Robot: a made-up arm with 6 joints.
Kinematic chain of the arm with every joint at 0, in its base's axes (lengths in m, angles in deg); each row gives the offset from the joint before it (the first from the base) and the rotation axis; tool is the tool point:
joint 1: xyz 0 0 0.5 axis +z
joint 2: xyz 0.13 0 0 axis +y
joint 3: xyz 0 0 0.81 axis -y
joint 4: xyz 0 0 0.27 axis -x
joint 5: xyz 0.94 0 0 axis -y
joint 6: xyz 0.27 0 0 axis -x
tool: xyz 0 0 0
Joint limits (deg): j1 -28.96..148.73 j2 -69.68..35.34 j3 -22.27..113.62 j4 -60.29..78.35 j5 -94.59..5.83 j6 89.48..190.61
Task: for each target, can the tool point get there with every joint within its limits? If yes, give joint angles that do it. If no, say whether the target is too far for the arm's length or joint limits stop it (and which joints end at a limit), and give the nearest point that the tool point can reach.
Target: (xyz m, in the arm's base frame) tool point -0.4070 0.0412 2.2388
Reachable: yes | joints -0.71 -50.01 25.93 -33.47 -14.04 99.88
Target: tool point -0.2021 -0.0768 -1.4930
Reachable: no: joint limits stop it (at a limit: joint 1, joint 2, joint 3) | nearest point -1.0290 0.6019 0.2804 | short by 2.071 m
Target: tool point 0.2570 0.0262 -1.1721
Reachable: no: joint limits stop it (at a limit: joint 2, joint 3) | nearest point 1.1790 0.1202 0.2838 | short by 1.726 m
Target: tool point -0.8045 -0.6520 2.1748
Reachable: yes | joints 37.34 -38.15 72.91 53.43 -8.06 112.97
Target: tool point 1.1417 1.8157 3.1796
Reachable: no: too far | nearest point 0.7215 1.1474 2.1489 | short by 1.298 m
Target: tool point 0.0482 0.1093 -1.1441
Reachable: no: joint limits stop it (at a limit: joint 2, joint 3) | nearest point 0.4724 1.0712 0.2937 | short by 1.781 m
